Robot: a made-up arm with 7 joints.
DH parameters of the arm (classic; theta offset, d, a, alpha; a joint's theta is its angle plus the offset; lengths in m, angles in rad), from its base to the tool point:
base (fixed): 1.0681 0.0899 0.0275 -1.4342
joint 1: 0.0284 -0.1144 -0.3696 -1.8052
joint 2: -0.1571 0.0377 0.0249 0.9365
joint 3: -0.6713 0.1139 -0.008 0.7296
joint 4: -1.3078 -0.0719 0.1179 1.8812
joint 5: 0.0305 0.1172 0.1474 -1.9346
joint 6: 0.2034 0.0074 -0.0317 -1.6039
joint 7: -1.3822 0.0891 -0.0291 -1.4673
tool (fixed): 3.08 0.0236 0 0
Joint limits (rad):
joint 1: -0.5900..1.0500
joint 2: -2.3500..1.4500
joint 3: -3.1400..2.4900
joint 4: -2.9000..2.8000
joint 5: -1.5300..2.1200
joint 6: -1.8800..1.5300
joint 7: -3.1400..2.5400
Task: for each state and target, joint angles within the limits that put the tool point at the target. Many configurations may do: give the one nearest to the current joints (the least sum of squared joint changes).
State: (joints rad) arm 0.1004 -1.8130 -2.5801 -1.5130 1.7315 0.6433 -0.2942
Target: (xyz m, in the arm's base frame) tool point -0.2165 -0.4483 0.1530
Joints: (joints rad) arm 0.3840 -1.8493 -2.3504 -1.1190 1.9860 0.5136 -0.4775
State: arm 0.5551 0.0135 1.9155 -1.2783 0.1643 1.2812 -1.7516
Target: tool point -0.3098 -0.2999 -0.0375
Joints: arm -0.2622 0.3393 2.0168 -1.6291 0.2509 1.5300 -1.8868
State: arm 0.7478 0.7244 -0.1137 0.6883 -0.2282 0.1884 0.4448
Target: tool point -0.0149 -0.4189 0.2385
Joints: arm 0.2397 0.8906 -0.2204 0.0738 -0.2518 0.4668 0.5187
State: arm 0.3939 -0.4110 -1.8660 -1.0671 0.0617 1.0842 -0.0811
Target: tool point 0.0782 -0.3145 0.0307
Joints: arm 0.4587 -0.2511 -1.2509 -0.9603 0.3268 1.0092 -0.2097
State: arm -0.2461 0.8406 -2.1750 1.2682 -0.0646 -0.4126 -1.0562
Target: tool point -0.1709 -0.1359 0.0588
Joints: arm -0.5705 1.3019 -1.8168 1.6347 -0.1098 -0.1529 -1.0912
